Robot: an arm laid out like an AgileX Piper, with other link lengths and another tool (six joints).
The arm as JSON. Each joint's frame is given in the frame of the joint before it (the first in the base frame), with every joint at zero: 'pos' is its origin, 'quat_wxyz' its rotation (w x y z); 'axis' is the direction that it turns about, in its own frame. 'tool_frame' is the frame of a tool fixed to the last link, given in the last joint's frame.
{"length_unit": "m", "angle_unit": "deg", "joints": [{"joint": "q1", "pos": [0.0, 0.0, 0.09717], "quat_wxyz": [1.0, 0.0, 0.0, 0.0], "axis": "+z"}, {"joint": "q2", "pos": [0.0, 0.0, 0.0], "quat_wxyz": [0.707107, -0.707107, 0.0, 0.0], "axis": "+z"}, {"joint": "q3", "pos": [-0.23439, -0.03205, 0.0], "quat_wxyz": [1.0, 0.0, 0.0, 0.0], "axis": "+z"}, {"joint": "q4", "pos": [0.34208, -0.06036, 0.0], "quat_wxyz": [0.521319, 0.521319, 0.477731, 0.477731], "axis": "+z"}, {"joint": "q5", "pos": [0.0, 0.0, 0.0], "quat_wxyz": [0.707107, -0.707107, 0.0, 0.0], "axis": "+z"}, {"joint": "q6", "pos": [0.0, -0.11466, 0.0], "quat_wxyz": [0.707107, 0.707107, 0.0, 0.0], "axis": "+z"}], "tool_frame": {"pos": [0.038, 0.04, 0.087], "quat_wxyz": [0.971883, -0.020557, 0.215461, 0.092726]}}
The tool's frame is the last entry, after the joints.
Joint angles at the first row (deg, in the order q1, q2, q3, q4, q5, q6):
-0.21 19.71 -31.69 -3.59 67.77 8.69
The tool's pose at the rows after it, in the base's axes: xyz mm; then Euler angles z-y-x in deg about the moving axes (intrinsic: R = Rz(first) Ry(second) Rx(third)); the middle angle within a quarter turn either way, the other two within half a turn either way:
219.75, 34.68, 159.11, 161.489, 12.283, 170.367
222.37, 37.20, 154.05, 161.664, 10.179, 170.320
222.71, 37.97, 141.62, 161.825, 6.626, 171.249
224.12, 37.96, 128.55, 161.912, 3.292, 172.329
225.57, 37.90, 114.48, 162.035, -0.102, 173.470
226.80, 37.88, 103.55, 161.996, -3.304, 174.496
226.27, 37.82, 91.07, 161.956, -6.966, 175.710
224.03, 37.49, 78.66, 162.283, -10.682, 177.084
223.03, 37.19, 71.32, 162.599, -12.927, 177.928
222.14, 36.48, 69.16, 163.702, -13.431, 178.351
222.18, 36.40, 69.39, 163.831, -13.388, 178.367
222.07, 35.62, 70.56, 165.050, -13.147, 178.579
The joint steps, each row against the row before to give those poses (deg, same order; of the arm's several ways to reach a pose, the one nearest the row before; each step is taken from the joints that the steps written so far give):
0.00 2.15 -1.17 0.78 -0.12 0.00
0.00 2.41 -0.54 0.73 0.11 0.00
0.00 2.96 0.00 0.22 0.70 0.00
0.00 3.28 0.00 0.00 0.23 0.00
0.00 3.57 0.00 0.00 0.00 -0.10
-0.01 3.63 -0.52 0.00 0.26 0.00
0.00 3.77 -0.41 0.00 0.50 -0.10
0.01 3.66 -0.37 0.00 0.64 -0.58
-0.01 2.45 -0.37 0.00 0.30 -0.51
0.01 0.65 -0.09 0.00 -0.01 -1.22
-0.01 -0.01 -0.04 0.00 0.01 -0.14
0.01 0.01 -0.22 0.00 0.00 -1.30

